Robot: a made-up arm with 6 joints.
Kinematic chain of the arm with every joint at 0, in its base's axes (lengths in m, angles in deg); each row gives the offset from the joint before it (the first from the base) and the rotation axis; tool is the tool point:
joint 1: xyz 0 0 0.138 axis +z
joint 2: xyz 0 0.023 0 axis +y
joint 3: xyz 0 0 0.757 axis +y
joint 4: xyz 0 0 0.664 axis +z
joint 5: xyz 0 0 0 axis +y
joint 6: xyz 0 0 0.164 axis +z
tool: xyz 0 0 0
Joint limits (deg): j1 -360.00..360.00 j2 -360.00..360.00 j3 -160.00..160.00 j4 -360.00..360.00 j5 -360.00..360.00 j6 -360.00..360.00
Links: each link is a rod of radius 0.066 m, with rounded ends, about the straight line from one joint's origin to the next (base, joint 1, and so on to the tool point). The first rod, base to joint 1, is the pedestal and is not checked.
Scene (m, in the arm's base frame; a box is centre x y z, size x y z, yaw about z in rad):
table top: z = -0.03
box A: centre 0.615 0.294 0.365 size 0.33 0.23 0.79 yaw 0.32
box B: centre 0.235 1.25 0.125 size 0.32 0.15 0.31 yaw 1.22
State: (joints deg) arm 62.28 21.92 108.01 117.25 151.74 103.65
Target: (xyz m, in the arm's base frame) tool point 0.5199 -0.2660 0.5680
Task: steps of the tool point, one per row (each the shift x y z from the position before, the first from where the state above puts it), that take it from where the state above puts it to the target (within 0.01 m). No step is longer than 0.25 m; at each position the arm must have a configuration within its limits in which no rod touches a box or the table.
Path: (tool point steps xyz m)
1: 0.0464 0.0433 0.1417
2: 0.0341 0.0035 0.1618
3: 0.0158 -0.0394 0.1681
4: -0.0068 -0.0806 0.1603
5: -0.0304 -0.1149 0.1389
6: -0.0530 -0.1395 0.1078
7: 0.1519 0.0261 -0.1128
8: 0.1478 -0.0521 -0.1407
9: 0.1042 -0.1214 -0.1571
10: 0.0319 -0.1623 -0.1598
11: -0.0496 -0.1645 -0.1484
12: -0.1183 -0.1301 -0.1259

